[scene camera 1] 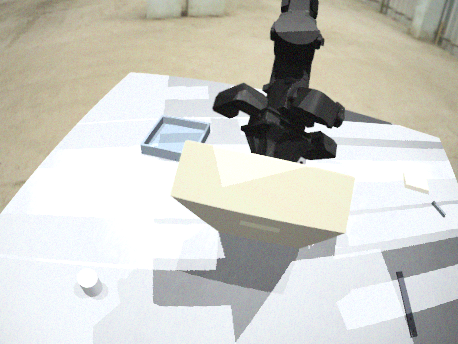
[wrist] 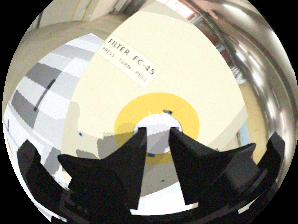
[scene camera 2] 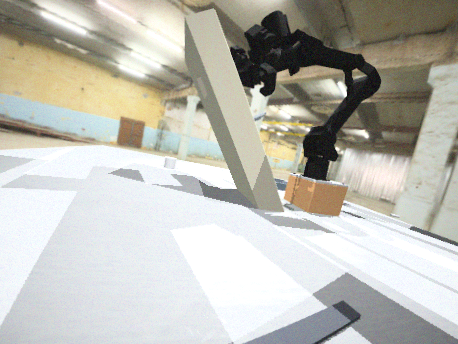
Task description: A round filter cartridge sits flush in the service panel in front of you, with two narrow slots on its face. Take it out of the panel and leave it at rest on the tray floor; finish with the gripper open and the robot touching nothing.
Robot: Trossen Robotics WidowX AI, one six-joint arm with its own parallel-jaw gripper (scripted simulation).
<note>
In view: my gripper (scene camera 2: 220, 78), a round filter cartridge (wrist: 158, 125) and a cream service panel (wrist: 151, 62).
My gripper is seen too in the wrist view (wrist: 157, 130). Scene camera 1 misses the round filter cartridge, which is hidden by the cream service panel. Scene camera 2 does not show the round filter cartridge, which is hidden by the cream service panel.
</note>
